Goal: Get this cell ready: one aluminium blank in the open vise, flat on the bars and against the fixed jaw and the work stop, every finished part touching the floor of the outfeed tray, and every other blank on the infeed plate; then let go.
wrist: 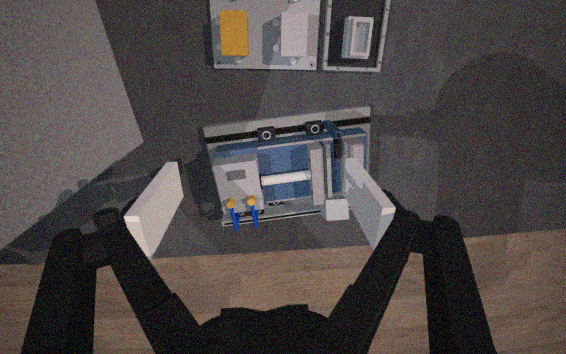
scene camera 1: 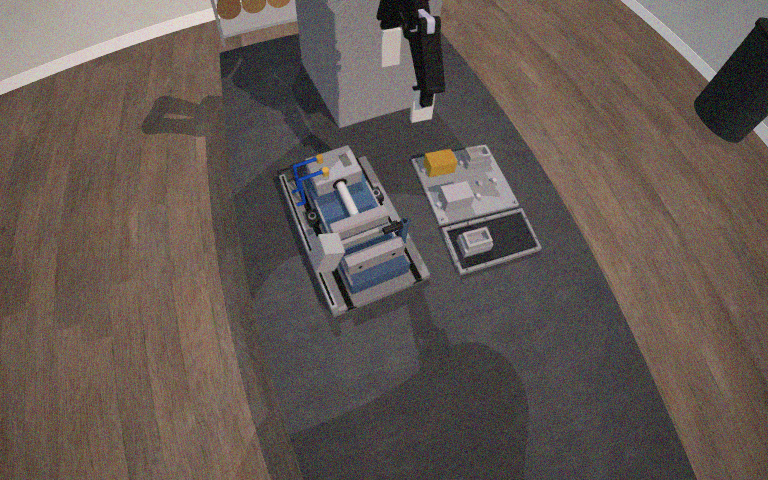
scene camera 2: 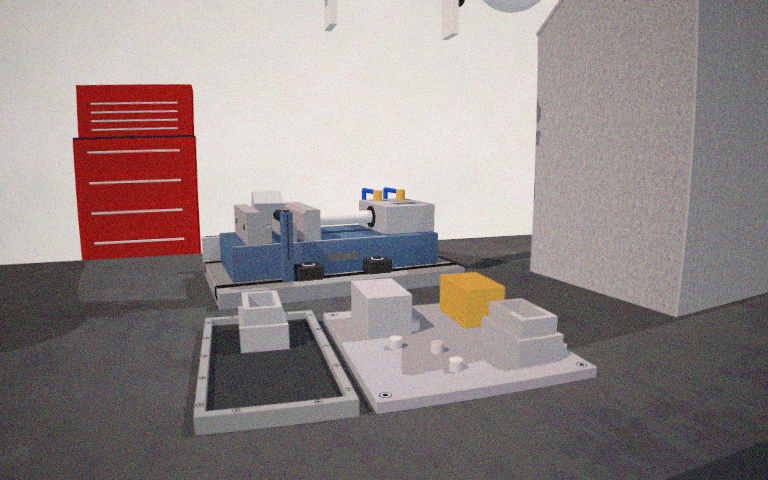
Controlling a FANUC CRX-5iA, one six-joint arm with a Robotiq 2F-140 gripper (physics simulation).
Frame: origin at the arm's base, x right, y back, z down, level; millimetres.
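Seen in the pictures: gripper, fingertip midpoint: [wrist: 263, 177] [scene camera 1: 404, 89] [scene camera 2: 392, 31].
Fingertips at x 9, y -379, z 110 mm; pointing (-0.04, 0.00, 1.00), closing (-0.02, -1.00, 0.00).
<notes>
Pixels of each thing's top centre, then the offset from my fingertips to it. "spot": a spot on its surface instead.
- vise's fixed jaw at its top centre: [scene camera 2: 248, 208] [scene camera 1: 374, 250] dx +84, dy -154, dz +197 mm
- work stop at a spot on its surface: [scene camera 2: 287, 246] [scene camera 1: 406, 231] spot: dx +14, dy -115, dz +232 mm
- grey block at its top centre: [scene camera 2: 265, 190] [scene camera 1: 324, 243] [wrist: 338, 217] dx +160, dy -128, dz +182 mm
- plain grey blank at its top centre: [scene camera 2: 380, 287] [wrist: 294, 34] [scene camera 1: 457, 191] dx -119, dy -47, dz +249 mm
- orange blank at its top centre: [scene camera 2: 471, 280] [wrist: 233, 33] [scene camera 1: 441, 157] dx -118, dy +42, dz +249 mm
- infeed plate at its top centre: [scene camera 2: 443, 337] [wrist: 265, 3] [scene camera 1: 465, 181] dx -164, dy -5, dz +285 mm
- vise's end housing at a spot on its surface: [scene camera 2: 396, 216] spot: dx +64, dy +25, dz +210 mm
My gripper [scene camera 1: 406, 79] [scene camera 2: 390, 31] [wrist: 263, 177] is open and empty, high above the cell. The vise's fixed jaw [scene camera 1: 376, 257] [scene camera 2: 253, 224] and moving jaw [scene camera 1: 359, 221] [scene camera 2: 305, 220] stand apart; bars and blue bed show between them. The work stop [scene camera 1: 404, 230] [scene camera 2: 287, 246] is at one side. A grey block [scene camera 1: 330, 249] [scene camera 2: 266, 197] [wrist: 337, 209] stands at the gap's opposite side; its base is partly hidden. A plain grey blank [scene camera 1: 456, 196] [scene camera 2: 380, 308] [wrist: 294, 34], an orange blank [scene camera 1: 440, 163] [scene camera 2: 471, 300] [wrist: 234, 33] and a stepped, pocketed part [scene camera 1: 478, 157] [scene camera 2: 523, 339] are on the infeed plate [scene camera 1: 501, 198] [scene camera 2: 419, 390].
Another pocketed part [scene camera 1: 475, 242] [scene camera 2: 263, 333] [wrist: 360, 37] is upright in the outfeed tray [scene camera 1: 501, 264] [scene camera 2: 277, 421], near its vise-side rim. Blue-and-yellow fittings rise from the vise's end housing [scene camera 2: 396, 216] [wrist: 235, 177]. A large grey pedestal [scene camera 1: 368, 67] [scene camera 2: 611, 141] stands beyond.
</notes>
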